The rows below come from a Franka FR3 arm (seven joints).
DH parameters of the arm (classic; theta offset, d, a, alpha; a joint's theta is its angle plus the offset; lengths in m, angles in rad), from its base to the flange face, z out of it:
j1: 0 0.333 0 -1.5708
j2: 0 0 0 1.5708
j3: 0 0.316 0.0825 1.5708
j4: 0 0 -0.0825 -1.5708
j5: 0 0.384 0 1.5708
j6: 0 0 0.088 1.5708
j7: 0 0.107 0 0
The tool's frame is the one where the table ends.
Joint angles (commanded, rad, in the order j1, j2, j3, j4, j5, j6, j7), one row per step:
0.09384 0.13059 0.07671 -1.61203 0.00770 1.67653 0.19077
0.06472 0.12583 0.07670 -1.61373 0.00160 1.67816 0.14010
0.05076 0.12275 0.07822 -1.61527 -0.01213 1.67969 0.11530
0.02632 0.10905 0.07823 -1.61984 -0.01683 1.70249 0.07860
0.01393 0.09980 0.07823 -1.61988 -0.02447 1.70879 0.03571
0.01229 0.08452 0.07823 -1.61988 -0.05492 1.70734 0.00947
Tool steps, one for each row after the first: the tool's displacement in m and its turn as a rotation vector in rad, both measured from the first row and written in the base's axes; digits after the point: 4 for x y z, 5 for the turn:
0.0018 -0.0178 0.0021 -0.00229 -0.00584 0.02246
0.0023 -0.0265 0.0034 -0.01387 -0.01053 0.03709
0.0031 -0.0412 0.0112 -0.01480 -0.04257 0.05003
0.0025 -0.0492 0.0172 -0.02048 -0.05827 0.08177
-0.0008 -0.0531 0.0262 -0.05021 -0.07310 0.11130

